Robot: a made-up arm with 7 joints. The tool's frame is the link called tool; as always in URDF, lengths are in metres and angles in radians. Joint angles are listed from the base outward. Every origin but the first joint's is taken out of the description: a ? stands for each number. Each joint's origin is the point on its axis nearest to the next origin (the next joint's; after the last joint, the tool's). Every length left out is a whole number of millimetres.
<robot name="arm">
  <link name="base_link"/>
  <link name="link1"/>
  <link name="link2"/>
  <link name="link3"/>
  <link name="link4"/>
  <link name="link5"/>
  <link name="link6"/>
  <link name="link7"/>
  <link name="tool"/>
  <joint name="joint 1" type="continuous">
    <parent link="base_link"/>
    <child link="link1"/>
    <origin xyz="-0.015 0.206 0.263"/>
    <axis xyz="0 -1 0"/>
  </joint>
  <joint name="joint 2" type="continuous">
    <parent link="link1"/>
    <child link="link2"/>
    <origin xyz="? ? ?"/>
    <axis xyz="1 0 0"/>
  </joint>
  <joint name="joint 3" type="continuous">
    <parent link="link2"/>
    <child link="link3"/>
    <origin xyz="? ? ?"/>
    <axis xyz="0 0 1"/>
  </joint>
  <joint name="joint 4" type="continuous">
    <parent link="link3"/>
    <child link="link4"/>
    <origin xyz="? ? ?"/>
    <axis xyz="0 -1 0"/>
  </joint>
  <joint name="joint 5" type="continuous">
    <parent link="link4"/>
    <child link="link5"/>
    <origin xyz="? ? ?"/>
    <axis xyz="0 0 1"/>
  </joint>
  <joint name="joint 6" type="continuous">
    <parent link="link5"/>
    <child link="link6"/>
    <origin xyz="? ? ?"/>
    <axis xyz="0 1 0"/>
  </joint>
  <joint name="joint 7" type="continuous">
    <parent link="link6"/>
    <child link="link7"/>
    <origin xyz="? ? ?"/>
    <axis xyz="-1 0 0"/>
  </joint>
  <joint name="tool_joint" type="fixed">
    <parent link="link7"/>
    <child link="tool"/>
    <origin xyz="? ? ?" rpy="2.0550 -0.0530 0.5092"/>
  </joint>
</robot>
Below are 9 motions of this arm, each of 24 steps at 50 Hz.
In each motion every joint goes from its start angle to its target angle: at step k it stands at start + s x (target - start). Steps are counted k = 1, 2, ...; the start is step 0. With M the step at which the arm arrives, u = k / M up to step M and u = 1 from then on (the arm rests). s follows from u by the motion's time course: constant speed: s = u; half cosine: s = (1 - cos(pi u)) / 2; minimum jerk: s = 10 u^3 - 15 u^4 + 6 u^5.
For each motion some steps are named. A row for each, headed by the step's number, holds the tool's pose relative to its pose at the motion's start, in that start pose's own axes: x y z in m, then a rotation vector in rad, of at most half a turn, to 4 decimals.
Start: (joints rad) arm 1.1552 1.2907 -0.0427 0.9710 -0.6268 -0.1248 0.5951
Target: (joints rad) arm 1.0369 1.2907 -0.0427 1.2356 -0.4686 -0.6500 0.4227
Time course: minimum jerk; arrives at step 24
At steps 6, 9, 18, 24:
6: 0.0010 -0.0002 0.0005 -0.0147 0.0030 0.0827
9: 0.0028 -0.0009 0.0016 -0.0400 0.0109 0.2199
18: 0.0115 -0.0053 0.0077 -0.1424 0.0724 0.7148
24: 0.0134 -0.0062 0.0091 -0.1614 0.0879 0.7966

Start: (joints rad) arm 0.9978 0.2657 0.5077 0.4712 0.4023 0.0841 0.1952
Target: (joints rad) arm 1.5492 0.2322 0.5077 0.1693 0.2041 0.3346 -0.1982
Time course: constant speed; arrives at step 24
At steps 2, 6, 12, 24:
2: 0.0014 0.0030 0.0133 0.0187 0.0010 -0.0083
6: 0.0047 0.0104 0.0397 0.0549 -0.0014 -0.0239
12: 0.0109 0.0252 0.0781 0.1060 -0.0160 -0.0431
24: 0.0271 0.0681 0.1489 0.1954 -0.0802 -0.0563

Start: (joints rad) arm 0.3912 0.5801 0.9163 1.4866 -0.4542 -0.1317 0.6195
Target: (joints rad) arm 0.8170 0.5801 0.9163 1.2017 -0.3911 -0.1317 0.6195
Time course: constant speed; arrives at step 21
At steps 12, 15, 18, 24:
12: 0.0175 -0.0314 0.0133 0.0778 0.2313 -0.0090
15: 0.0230 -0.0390 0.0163 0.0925 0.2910 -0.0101
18: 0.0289 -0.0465 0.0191 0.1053 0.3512 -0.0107
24: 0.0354 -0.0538 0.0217 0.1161 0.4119 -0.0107

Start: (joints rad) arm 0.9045 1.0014 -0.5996 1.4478 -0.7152 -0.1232 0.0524
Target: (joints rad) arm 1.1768 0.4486 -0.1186 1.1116 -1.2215 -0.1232 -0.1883
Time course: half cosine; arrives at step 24
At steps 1, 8, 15, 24:
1: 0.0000 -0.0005 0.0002 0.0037 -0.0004 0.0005
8: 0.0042 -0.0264 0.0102 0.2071 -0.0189 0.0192
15: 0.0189 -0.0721 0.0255 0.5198 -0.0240 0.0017
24: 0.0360 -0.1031 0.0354 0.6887 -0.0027 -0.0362

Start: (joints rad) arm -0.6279 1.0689 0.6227 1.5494 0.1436 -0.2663 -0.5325
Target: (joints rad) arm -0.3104 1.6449 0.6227 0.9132 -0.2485 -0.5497 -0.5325
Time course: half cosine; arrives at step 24
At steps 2, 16, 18, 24:
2: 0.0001 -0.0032 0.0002 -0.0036 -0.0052 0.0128
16: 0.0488 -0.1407 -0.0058 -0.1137 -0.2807 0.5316
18: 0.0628 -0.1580 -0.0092 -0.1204 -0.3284 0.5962
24: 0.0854 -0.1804 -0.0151 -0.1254 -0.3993 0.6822

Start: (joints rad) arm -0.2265 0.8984 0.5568 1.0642 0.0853 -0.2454 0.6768
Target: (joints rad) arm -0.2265 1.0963 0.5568 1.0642 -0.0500 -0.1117 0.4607
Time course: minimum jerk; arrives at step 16
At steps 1, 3, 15, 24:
1: 0.0001 0.0000 -0.0001 0.0006 -0.0005 0.0001
3: 0.0027 -0.0006 -0.0016 0.0135 -0.0114 0.0023
15: 0.0566 -0.0096 -0.0272 0.2865 -0.2365 0.0809
24: 0.0567 -0.0097 -0.0273 0.2871 -0.2370 0.0812

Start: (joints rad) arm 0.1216 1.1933 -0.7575 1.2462 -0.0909 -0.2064 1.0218
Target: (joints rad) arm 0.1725 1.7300 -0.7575 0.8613 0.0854 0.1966 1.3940
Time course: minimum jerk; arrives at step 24
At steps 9, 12, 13, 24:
9: -0.0219 0.0432 -0.0215 0.0499 0.1251 -0.3017
12: -0.0353 0.0828 -0.0363 0.1008 0.2563 -0.5262
13: -0.0390 0.0972 -0.0407 0.1207 0.3077 -0.5983
24: -0.0493 0.1813 -0.0575 0.2518 0.6371 -0.9284

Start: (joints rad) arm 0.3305 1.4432 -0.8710 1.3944 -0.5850 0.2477 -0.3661
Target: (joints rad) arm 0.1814 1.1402 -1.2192 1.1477 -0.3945 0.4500 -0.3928
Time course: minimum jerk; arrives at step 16
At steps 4, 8, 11, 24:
4: 0.0027 0.0076 0.0107 -0.0430 0.0074 -0.0322
8: 0.0155 0.0395 0.0470 -0.2127 0.0145 -0.1385
11: 0.0280 0.0677 0.0710 -0.3518 -0.0021 -0.2018
24: 0.0357 0.0842 0.0823 -0.4292 -0.0192 -0.2277

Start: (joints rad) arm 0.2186 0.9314 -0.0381 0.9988 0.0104 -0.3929 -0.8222
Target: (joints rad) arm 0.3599 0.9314 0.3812 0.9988 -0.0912 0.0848 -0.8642
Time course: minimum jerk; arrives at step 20
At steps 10, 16, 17, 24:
10: 0.0166 -0.0320 0.0153 0.2984 -0.1299 0.0569
16: 0.0334 -0.0602 0.0226 0.5764 -0.2371 0.0564
17: 0.0346 -0.0622 0.0228 0.5963 -0.2444 0.0544
24: 0.0357 -0.0639 0.0231 0.6133 -0.2506 0.0526

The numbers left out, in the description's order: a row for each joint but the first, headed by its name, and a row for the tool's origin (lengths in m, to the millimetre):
joint 2: 0.041 0.000 0.002
joint 3: 0.000 0.030 -0.231
joint 4: 0.001 -0.029 0.000
joint 5: -0.020 0.000 -0.163
joint 6: 0.005 0.006 0.000
joint 7: -0.001 0.000 0.024
tool: 0.000 -0.007 0.009

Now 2 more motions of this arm.
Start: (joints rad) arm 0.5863 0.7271 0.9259 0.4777 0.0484 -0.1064 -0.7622
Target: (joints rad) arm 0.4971 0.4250 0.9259 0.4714 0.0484 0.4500 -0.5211
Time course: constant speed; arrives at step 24
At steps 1, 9, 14, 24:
1: -0.0031 0.0017 -0.0028 -0.0018 -0.0352 -0.0159
9: -0.0264 0.0155 -0.0259 -0.0111 -0.3133 -0.1500
14: -0.0398 0.0240 -0.0409 -0.0116 -0.4840 -0.2402
24: -0.0642 0.0407 -0.0721 0.0034 -0.8173 -0.4342

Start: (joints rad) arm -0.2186 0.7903 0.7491 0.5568 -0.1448 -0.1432 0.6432
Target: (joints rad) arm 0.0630 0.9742 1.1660 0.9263 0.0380 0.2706 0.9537
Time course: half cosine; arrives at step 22
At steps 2, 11, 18, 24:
2: 0.0036 -0.0004 0.0001 -0.0012 0.0126 0.0061
11: 0.0868 0.0052 -0.0096 -0.0696 0.3079 0.1643
18: 0.1485 0.0306 -0.0343 -0.1852 0.5446 0.3333
24: 0.1582 0.0372 -0.0403 -0.2118 0.5852 0.3689

